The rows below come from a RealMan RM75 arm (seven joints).
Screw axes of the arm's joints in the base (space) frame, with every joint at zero. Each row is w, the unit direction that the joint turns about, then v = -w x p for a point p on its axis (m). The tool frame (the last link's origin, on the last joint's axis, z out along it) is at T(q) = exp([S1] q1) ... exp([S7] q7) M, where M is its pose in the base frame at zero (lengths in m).
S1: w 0 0 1 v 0.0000 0.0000 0.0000
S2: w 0 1 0 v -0.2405 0.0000 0.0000
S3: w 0 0 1 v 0.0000 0.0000 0.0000
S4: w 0 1 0 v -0.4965 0.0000 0.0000
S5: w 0 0 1 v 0.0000 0.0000 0.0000
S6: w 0 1 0 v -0.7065 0.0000 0.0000
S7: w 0 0 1 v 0.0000 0.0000 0.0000
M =
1 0 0 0.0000
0 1 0 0.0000
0 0 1 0.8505
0 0 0 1
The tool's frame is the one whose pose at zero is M.
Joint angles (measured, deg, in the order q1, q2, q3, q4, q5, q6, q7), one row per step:
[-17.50 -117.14 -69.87 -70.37 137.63 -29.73 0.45]
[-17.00 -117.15 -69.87 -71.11 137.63 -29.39 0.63]
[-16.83 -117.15 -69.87 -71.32 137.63 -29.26 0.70]
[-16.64 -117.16 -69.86 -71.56 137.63 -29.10 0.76]
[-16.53 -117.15 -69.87 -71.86 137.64 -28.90 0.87]
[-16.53 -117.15 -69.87 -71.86 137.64 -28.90 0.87]
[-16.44 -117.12 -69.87 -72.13 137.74 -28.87 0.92]
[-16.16 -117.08 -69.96 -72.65 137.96 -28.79 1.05]
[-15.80 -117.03 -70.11 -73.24 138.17 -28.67 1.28]
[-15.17 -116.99 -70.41 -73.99 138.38 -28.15 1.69]
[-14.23 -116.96 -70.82 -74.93 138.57 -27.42 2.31]
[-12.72 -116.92 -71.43 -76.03 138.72 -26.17 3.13]
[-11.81 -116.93 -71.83 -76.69 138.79 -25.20 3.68]
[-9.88 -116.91 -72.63 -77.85 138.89 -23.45 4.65]
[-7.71 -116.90 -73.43 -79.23 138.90 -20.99 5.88]
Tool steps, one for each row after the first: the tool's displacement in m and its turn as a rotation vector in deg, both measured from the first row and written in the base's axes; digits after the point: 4 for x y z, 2 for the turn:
[0.0017 -0.0005 0.0015 0.49 -0.34 -0.39]
[0.0020 -0.0007 0.0020 0.66 -0.44 -0.50]
[0.0025 -0.0009 0.0025 0.86 -0.57 -0.63]
[0.0037 -0.0006 0.0033 1.12 -0.68 -0.93]
[0.0037 -0.0006 0.0033 1.12 -0.68 -0.93]
[0.0044 -0.0005 0.0040 1.25 -0.66 -1.16]
[0.0052 -0.0005 0.0056 1.58 -0.63 -1.50]
[0.0058 -0.0004 0.0077 2.01 -0.59 -1.88]
[0.0061 0.0000 0.0112 2.96 -0.65 -2.35]
[0.0057 0.0000 0.0159 4.22 -0.75 -2.85]
[0.0030 -0.0005 0.0226 6.17 -0.94 -3.14]
[0.0017 -0.0004 0.0271 7.56 -1.08 -3.40]
[-0.0029 -0.0014 0.0360 10.18 -1.23 -3.48]
[-0.0071 -0.0025 0.0468 13.51 -1.38 -3.89]

